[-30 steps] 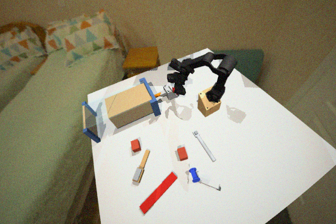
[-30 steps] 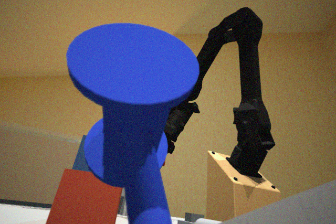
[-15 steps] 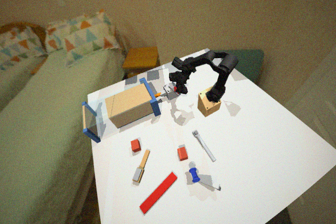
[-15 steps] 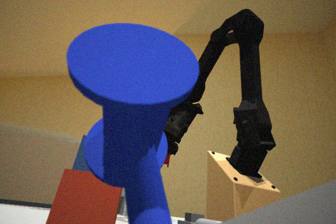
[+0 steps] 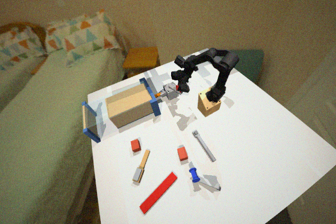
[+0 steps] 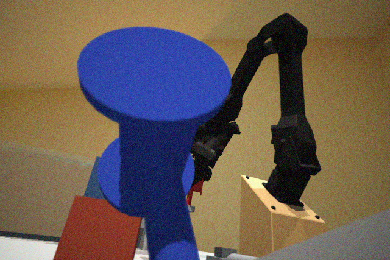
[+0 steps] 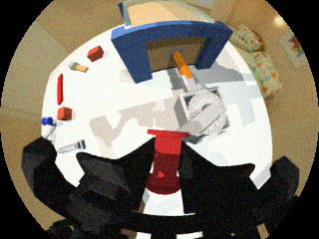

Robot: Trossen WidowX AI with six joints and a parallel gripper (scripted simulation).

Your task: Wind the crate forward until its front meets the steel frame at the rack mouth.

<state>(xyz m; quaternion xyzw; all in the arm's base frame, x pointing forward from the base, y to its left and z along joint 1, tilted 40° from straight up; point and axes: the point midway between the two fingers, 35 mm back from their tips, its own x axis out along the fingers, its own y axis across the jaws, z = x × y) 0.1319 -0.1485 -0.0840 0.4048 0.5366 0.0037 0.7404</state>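
Now: gripper tip 1 cm past the red grip and 1 cm to the right of it. Round my gripper tip: grey winch (10 cm to the right, 10 cm below); then winch drum (1 cm ahead, 9 cm to the right, 10 cm below); then grey crank arm (3 cm to the right, 3 cm below).
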